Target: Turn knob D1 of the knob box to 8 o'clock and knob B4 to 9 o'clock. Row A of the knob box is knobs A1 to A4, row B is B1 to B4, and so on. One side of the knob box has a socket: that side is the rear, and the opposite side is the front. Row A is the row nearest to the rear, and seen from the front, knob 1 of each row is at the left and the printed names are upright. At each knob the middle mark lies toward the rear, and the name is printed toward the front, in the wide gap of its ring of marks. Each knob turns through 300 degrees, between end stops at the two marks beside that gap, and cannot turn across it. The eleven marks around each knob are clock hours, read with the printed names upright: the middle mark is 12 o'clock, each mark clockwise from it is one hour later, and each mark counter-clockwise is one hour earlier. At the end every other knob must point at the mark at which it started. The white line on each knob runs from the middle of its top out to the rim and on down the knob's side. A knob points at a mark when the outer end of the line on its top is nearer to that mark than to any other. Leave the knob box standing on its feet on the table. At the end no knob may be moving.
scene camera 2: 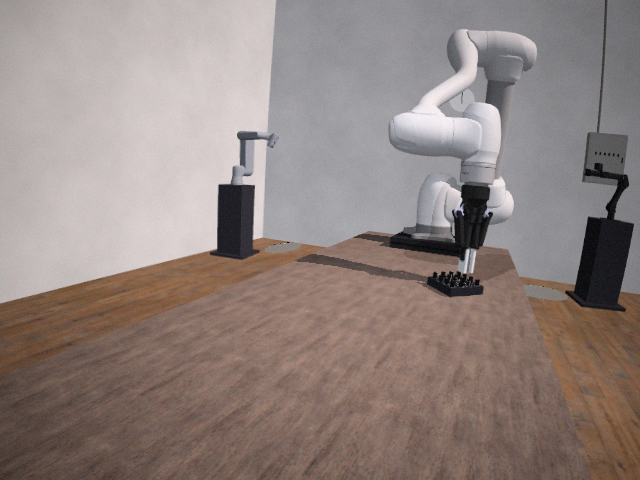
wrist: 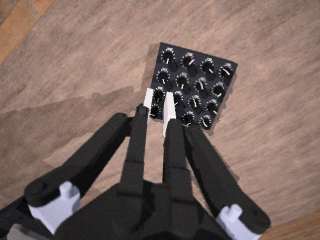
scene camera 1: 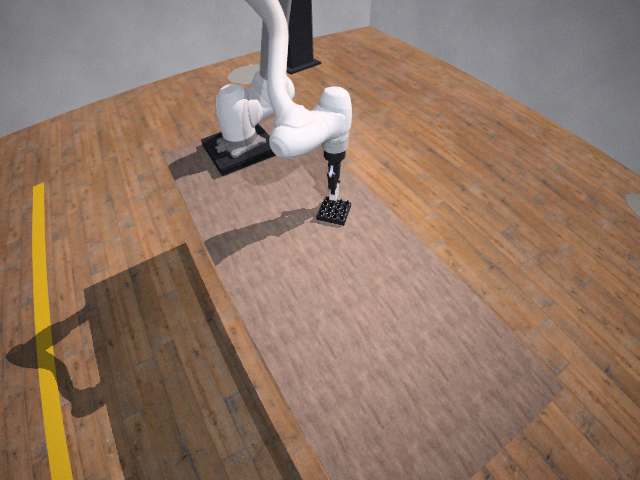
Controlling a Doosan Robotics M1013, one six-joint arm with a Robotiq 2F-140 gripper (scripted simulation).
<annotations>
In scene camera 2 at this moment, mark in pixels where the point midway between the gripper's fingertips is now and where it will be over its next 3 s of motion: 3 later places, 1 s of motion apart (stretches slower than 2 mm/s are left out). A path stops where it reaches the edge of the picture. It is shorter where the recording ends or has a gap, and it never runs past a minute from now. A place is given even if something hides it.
The gripper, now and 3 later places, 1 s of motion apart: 465, 271; 464, 276; 466, 264; 456, 261
</annotations>
